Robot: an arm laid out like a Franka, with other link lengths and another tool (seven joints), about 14 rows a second.
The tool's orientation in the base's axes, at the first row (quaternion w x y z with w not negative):
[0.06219 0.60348 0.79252 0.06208]
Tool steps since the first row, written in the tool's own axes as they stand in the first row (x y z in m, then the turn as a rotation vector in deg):
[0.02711 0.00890 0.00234 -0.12 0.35 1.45]
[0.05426 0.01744 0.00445 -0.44 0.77 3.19]
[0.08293 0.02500 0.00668 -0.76 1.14 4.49]
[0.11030 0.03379 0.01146 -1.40 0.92 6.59]
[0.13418 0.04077 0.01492 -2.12 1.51 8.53]
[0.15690 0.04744 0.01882 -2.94 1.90 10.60]
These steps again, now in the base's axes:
[0.00170 0.02854 -0.00140 0.62 0.01 -1.36]
[0.00300 0.05703 -0.00264 1.40 -0.15 -3.00]
[0.00300 0.08672 -0.00420 2.06 -0.33 -4.20]
[0.00494 0.11554 -0.00803 2.39 -0.95 -6.30]
[0.00586 0.14049 -0.01079 3.47 -1.45 -8.09]
[0.00687 0.16425 -0.01401 4.42 -2.09 -10.04]

